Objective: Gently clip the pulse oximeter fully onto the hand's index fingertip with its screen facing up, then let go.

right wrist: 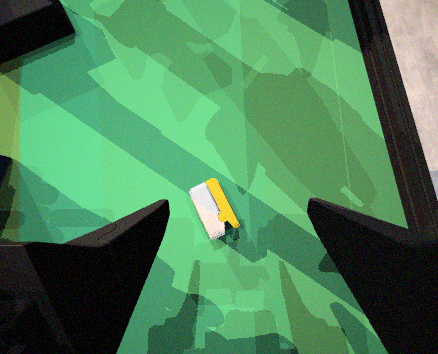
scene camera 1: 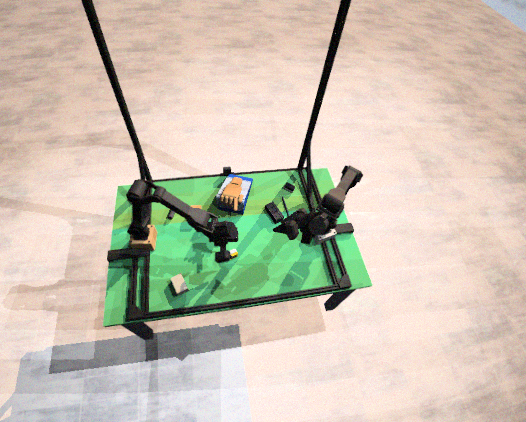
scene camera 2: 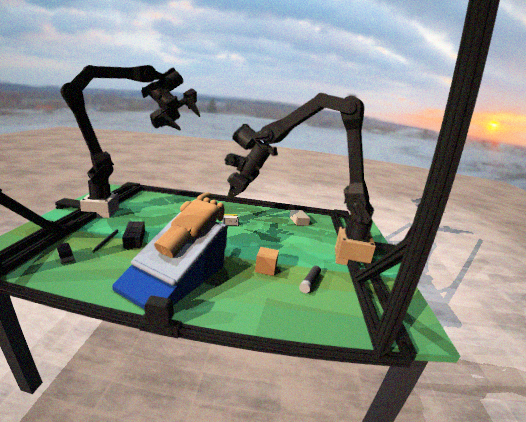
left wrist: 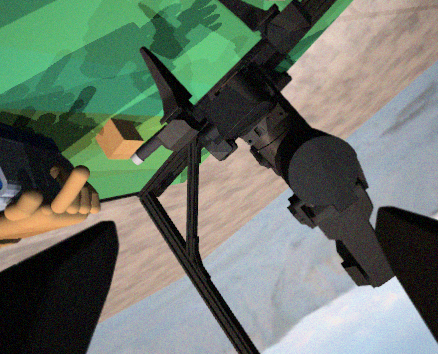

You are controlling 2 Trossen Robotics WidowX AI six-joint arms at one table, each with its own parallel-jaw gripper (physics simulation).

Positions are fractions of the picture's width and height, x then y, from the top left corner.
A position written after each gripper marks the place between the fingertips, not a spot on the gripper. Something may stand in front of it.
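Observation:
Open and holding nothing, the left gripper (scene camera 2: 0.36,0.29) (left wrist: 0.57,0.64) shares the scene with the right gripper (scene camera 2: 0.44,0.46) (right wrist: 0.54,0.58). On the table rests a tan cube (left wrist: 0.27,0.39), which is out of frame in the right wrist view. A pulse oximeter (right wrist: 0.48,0.56) is in view as well, though it is out of frame in the left wrist view. There is a blue and grey block (scene camera 2: 0.29,0.65) (left wrist: 0.08,0.44), and an index finger (left wrist: 0.18,0.49) can be seen too.

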